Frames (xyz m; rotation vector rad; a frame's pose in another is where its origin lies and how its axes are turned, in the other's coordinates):
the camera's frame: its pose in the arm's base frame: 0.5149 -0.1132 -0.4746 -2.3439 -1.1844 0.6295
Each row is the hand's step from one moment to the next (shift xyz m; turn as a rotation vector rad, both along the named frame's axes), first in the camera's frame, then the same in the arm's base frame.
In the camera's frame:
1: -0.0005 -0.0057 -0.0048 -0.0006 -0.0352 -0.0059
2: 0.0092 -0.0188 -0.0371 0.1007 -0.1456 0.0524
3: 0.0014 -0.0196 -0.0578 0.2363 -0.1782 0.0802
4: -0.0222 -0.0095 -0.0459 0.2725 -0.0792 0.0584
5: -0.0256 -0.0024 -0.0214 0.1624 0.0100 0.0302
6: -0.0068 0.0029 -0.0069 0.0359 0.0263 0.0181
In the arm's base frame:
1: -0.0011 0.0018 0.0072 -0.0190 0.0174 0.0247
2: 0.0144 0.0112 0.0385 -0.0677 0.1706 0.0204
3: 0.0216 0.0015 0.0571 -0.0321 0.3048 -0.0103
4: 0.0086 -0.0213 0.0465 0.0615 0.2775 -0.0560
5: -0.0028 -0.0236 0.0236 0.0751 0.1338 -0.0620
6: 0.0022 -0.0084 0.0052 0.0251 0.0186 -0.0365

